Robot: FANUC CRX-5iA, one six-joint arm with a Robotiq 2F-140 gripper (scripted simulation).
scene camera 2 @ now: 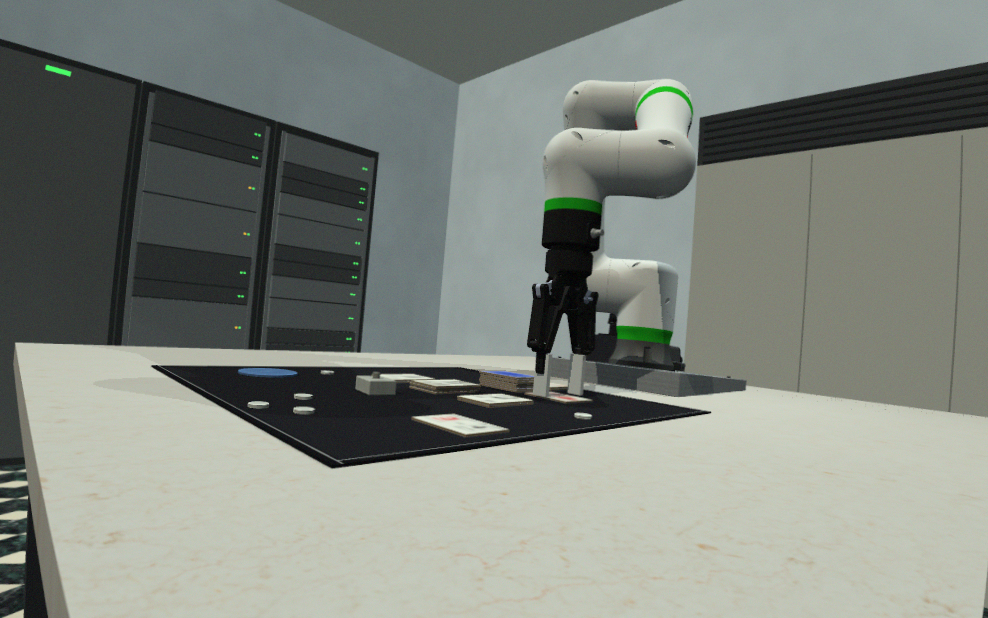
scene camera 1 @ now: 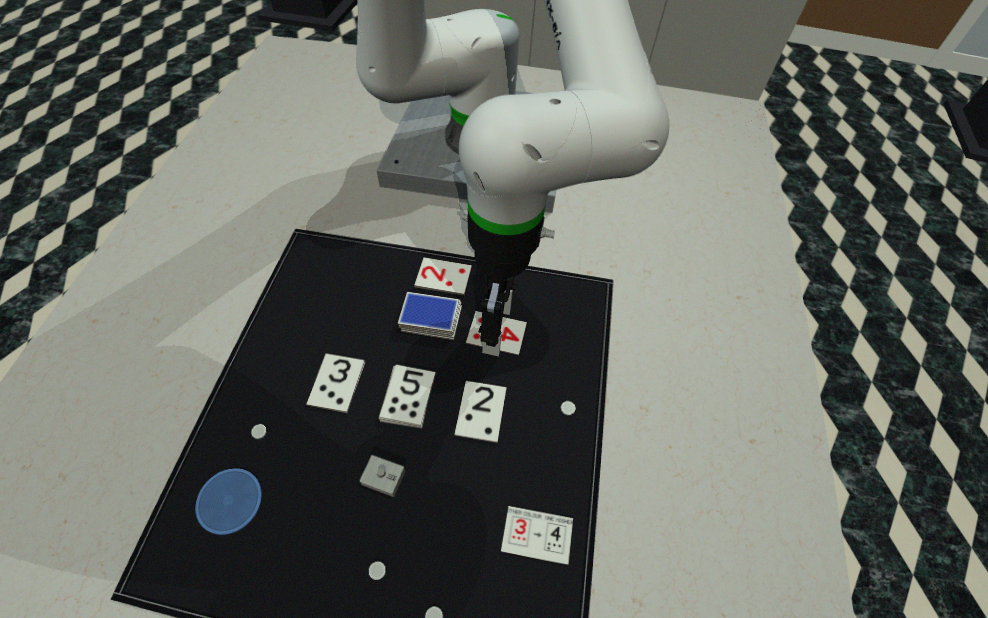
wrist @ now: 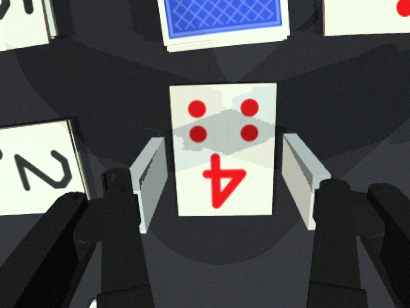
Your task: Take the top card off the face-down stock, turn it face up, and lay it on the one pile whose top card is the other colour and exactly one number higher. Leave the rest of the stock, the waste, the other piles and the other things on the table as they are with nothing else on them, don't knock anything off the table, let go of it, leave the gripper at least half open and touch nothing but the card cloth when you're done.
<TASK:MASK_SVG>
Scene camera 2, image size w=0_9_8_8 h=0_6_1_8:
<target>my gripper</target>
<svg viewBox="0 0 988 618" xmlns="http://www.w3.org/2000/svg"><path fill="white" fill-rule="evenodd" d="M587 251L558 249L557 247L556 249L548 250L545 262L545 272L549 274L547 281L543 284L532 285L533 304L527 346L533 352L536 352L533 384L534 395L549 397L552 354L549 353L552 350L563 313L567 314L571 348L574 353L570 353L567 393L583 395L586 355L590 355L591 351L595 349L596 304L598 300L598 292L591 292L587 287L586 279L592 274L593 255Z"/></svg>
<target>rule card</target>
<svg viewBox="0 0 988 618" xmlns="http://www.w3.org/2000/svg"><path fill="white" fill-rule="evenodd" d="M411 417L411 420L463 437L508 433L510 429L457 414Z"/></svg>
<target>grey box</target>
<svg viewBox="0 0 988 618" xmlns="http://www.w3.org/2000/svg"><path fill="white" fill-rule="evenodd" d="M356 376L355 389L367 395L396 394L397 381L380 376L380 372L373 372L373 376Z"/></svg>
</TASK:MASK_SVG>
